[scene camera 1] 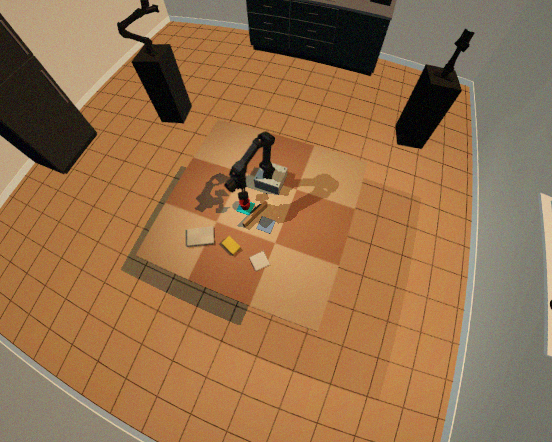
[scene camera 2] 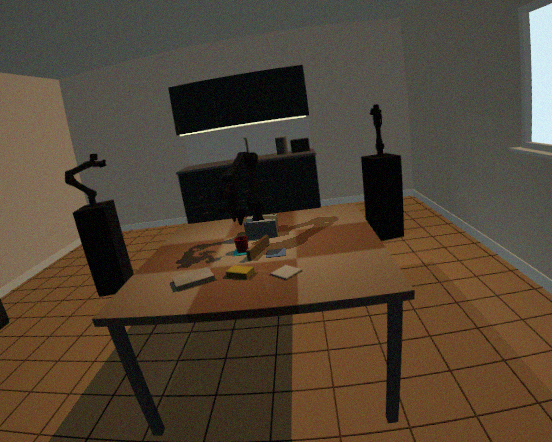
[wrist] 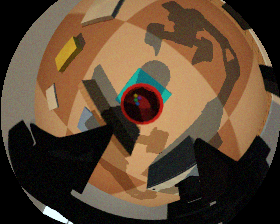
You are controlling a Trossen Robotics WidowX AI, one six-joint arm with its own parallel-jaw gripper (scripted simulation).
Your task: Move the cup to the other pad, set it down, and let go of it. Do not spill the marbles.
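A wooden bar (wrist: 90, 90) is part of the scene, and so is the gripper (wrist: 156, 136), open and holding nothing.
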